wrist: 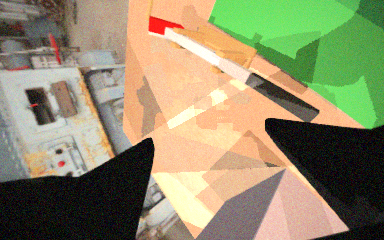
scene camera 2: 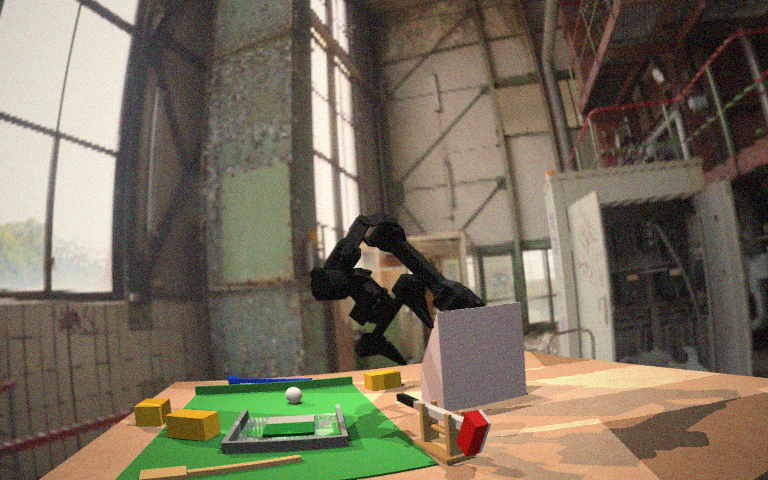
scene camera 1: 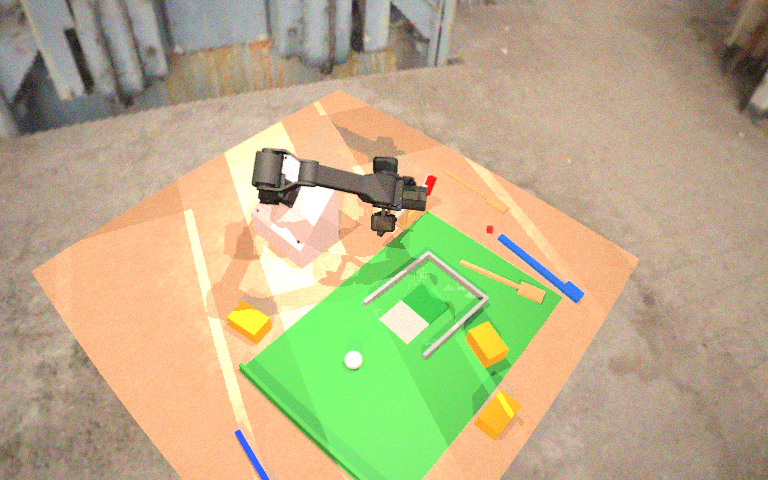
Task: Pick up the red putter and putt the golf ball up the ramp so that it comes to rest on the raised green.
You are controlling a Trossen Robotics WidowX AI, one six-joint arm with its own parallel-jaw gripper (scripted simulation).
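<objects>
The gripper is visible in scene camera 1 (385,194) and in scene camera 2 (418,347), and the wrist view (209,133) shows it too.
</objects>
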